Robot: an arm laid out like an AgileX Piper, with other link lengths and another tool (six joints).
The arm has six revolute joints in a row. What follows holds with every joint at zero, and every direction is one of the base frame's. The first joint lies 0.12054 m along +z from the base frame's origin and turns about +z. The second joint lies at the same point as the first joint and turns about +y. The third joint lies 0.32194 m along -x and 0.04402 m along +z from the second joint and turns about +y. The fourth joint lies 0.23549 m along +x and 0.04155 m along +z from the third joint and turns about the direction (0.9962, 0, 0.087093). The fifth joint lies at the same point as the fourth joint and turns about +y. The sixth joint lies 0.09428 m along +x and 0.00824 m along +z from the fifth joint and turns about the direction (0.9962, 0, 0.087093). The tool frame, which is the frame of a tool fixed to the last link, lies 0.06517 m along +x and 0.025 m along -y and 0.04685 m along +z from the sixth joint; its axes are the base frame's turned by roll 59.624, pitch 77.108 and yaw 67.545 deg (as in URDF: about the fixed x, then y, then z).
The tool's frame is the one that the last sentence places.
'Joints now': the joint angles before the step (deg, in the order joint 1, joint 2, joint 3, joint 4, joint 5, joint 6). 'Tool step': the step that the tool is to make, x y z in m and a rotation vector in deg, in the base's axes. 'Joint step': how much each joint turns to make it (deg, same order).
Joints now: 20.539 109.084 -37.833 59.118 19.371 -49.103
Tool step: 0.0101 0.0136 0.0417 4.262 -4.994 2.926
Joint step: -0.169 -5.721 -2.581 -1.698 4.040 0.015
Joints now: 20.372 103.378 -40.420 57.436 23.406 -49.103
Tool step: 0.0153 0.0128 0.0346 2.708 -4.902 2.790
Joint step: 0.006 -2.926 -4.202 -1.902 2.791 0.135
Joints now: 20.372 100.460 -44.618 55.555 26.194 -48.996
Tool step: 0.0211 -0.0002 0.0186 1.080 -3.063 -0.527
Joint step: -1.317 -0.005 -4.199 -1.575 0.966 1.086
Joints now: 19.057 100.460 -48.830 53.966 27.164 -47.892
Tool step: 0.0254 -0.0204 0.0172 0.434 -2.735 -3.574
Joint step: -3.855 0.004 -3.788 -2.164 0.569 1.903
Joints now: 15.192 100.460 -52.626 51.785 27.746 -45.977
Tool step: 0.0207 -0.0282 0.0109 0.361 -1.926 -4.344
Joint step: -4.515 0.281 -2.522 -0.504 0.234 0.375
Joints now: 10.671 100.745 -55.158 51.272 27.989 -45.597
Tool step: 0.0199 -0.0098 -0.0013 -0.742 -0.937 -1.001
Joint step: -1.716 2.598 -3.360 -1.125 -0.045 -0.019
